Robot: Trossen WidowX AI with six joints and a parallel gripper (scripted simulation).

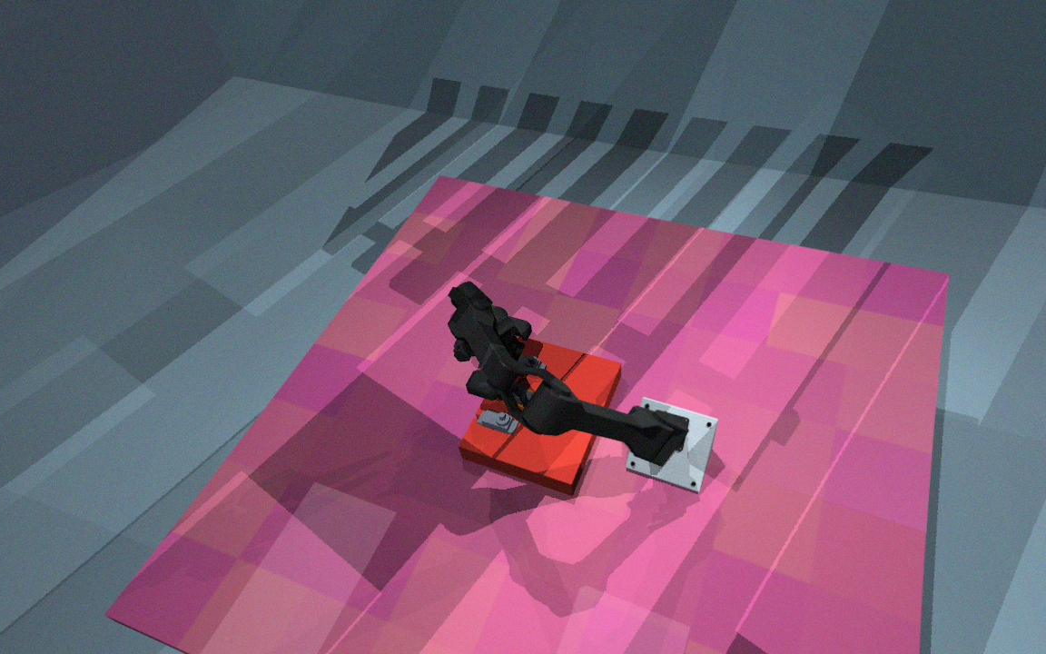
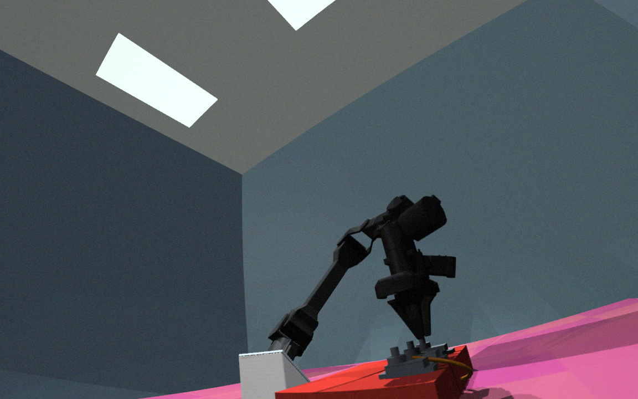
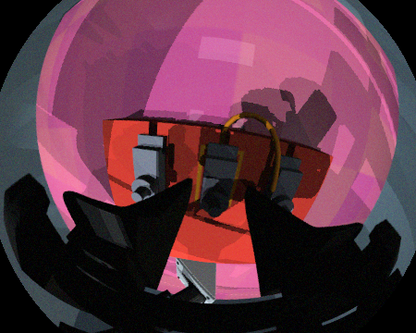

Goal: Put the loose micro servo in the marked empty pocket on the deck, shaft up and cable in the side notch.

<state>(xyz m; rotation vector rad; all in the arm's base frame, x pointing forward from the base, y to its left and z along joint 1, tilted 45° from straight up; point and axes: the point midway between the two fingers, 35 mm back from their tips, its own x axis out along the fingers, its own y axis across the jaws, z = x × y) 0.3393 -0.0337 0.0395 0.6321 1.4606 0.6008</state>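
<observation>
The deck lies 120 mm behind my gripper tip and 60 mm below it.
</observation>
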